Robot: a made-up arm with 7 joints. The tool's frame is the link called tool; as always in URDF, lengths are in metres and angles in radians. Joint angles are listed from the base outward. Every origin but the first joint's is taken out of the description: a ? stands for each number. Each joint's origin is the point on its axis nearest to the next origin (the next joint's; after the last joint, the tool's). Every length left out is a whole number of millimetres.
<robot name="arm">
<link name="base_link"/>
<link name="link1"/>
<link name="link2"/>
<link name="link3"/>
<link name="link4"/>
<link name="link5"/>
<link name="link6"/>
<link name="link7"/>
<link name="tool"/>
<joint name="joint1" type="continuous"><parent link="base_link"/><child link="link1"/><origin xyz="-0.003 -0.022 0.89" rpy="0 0 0"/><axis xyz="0 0 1"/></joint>
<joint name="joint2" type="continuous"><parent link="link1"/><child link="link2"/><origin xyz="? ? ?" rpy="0 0 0"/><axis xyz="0 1 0"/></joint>
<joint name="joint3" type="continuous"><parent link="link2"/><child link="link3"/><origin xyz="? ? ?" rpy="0 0 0"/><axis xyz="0 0 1"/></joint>
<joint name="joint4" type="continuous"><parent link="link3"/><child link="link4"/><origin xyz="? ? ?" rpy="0 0 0"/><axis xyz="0 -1 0"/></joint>
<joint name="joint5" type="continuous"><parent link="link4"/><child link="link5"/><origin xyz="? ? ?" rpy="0 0 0"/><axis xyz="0 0 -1"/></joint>
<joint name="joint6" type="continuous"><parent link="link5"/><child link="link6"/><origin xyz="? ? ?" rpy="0 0 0"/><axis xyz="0 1 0"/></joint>
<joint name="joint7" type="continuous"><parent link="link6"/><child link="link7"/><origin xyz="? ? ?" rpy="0 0 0"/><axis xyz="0 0 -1"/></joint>
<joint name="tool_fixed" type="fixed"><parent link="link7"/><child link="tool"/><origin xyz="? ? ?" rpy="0 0 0"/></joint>
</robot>
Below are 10 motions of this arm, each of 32 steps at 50 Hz.
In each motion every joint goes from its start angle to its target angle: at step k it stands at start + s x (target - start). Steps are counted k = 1, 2, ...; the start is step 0. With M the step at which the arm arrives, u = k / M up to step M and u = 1 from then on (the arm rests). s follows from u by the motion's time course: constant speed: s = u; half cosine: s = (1 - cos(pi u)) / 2; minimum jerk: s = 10 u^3 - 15 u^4 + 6 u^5.
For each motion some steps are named. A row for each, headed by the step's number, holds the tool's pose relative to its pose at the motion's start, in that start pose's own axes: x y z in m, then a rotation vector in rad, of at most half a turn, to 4 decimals.
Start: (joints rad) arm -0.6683 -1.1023 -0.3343 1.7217 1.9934 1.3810 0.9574
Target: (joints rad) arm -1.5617 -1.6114 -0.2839 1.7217 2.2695 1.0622 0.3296
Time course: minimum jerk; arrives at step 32
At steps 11, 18, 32:
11: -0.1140 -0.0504 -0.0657 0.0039 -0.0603 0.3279
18: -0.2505 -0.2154 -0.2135 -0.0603 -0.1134 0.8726
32: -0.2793 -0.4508 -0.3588 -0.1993 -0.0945 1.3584

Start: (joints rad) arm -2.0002 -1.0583 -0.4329 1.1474 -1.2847 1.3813 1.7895
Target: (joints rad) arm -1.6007 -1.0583 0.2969 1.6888 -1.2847 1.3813 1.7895
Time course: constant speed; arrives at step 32
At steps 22, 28, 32:
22: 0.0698 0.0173 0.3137 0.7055 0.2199 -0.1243
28: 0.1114 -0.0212 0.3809 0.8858 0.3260 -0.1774
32: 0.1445 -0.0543 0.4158 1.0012 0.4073 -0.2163

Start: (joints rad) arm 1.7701 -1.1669 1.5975 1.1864 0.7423 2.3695 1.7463
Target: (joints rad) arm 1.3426 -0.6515 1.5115 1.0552 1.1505 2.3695 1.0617
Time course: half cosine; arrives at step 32
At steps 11, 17, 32:
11: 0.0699 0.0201 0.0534 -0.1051 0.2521 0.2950
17: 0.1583 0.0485 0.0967 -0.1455 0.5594 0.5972
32: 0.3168 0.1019 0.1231 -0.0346 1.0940 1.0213

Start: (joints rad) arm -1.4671 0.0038 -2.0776 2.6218 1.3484 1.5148 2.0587
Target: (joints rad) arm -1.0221 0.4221 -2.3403 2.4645 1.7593 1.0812 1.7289
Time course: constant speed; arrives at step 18
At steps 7, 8, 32:
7: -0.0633 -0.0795 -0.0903 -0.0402 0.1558 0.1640
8: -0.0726 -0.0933 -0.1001 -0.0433 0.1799 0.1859
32: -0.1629 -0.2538 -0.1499 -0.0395 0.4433 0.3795

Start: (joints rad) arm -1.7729 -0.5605 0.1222 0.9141 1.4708 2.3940 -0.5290
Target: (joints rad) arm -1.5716 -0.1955 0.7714 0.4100 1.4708 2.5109 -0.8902
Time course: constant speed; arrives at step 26
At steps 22, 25, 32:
22: -0.0026 -0.3067 -0.1860 0.6212 0.4630 -0.4294
25: -0.0271 -0.3318 -0.2143 0.6990 0.5125 -0.4983
32: -0.0362 -0.3391 -0.2232 0.7241 0.5284 -0.5218

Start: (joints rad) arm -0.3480 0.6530 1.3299 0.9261 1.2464 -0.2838 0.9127
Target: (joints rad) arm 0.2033 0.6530 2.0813 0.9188 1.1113 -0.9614 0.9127
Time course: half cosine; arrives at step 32
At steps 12, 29, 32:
12: -0.1457 -0.1450 0.0337 -0.0148 0.1385 0.2523
29: -0.2870 -0.4535 0.2910 -0.0218 0.6063 0.5937
32: -0.2871 -0.4610 0.3023 -0.0227 0.6239 0.5987

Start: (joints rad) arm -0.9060 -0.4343 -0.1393 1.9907 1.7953 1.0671 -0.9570
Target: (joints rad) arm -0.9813 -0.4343 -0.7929 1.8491 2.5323 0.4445 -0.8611
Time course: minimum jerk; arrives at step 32
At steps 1, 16, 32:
1: 0.0001 -0.0001 0.0001 -0.0002 -0.0003 -0.0001
16: 0.0801 -0.0650 0.1869 -0.3839 -0.5541 -0.1231
32: 0.1181 -0.0458 0.4076 -0.6525 -1.1721 -0.2149

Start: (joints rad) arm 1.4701 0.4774 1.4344 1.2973 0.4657 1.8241 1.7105
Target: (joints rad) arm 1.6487 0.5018 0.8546 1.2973 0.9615 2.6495 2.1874
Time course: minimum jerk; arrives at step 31
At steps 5, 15, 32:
5: 0.0053 -0.0001 0.0038 -0.0264 0.0192 -0.0226
15: 0.0783 -0.0083 0.0570 -0.3885 0.2502 -0.2607
32: 0.1778 -0.0359 0.1220 -0.8093 0.4396 -0.3698

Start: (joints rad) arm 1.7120 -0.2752 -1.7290 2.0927 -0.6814 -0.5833 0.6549
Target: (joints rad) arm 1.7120 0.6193 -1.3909 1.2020 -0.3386 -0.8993 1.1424
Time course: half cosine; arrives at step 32
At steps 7, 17, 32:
7: -0.0451 0.0923 -0.0025 0.0994 0.0598 -0.0936
17: -0.2453 0.3915 0.1138 0.3659 0.4084 -0.3838
32: -0.4424 0.5213 0.3884 0.4027 0.8758 -0.5160

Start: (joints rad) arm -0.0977 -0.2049 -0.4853 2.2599 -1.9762 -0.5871 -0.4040
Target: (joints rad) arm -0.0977 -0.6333 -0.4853 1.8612 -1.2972 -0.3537 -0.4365
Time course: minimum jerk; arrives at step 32
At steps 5, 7, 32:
5: -0.0038 -0.0014 0.0044 -0.0070 0.0141 -0.0208
7: -0.0094 -0.0035 0.0109 -0.0172 0.0347 -0.0515
32: -0.1054 -0.0273 0.1692 -0.2056 0.4348 -0.7437

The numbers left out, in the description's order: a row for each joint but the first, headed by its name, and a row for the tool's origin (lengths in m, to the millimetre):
joint2: 0.006 -0.042 0
joint3: 0.019 0 0.364
joint4: 0.048 -0.008 0
joint5: 0.103 0 -0.459
joint6: 0.012 0.055 0
joint7: 0.032 0 -0.098
tool: -0.018 -0.009 0

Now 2 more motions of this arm.
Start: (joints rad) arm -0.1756 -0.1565 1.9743 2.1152 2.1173 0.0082 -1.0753
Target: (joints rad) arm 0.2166 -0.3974 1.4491 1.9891 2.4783 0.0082 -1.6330
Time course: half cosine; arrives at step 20
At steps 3, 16, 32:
3: -0.0070 -0.0025 -0.0017 -0.0072 0.0048 0.0261
16: -0.0797 0.0021 0.0067 -0.0517 0.0259 0.4390
32: -0.0831 0.0076 0.0113 -0.0500 0.0204 0.4840

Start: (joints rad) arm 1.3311 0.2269 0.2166 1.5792 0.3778 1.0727 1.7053
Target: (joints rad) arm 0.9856 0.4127 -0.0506 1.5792 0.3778 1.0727 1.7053
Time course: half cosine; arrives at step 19
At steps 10, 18, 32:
10: 0.2231 0.0607 0.0128 0.0481 -0.1001 -0.3251
18: 0.4164 0.0544 0.0369 0.0806 -0.1798 -0.5966
32: 0.4193 0.0539 0.0373 0.0810 -0.1810 -0.6007

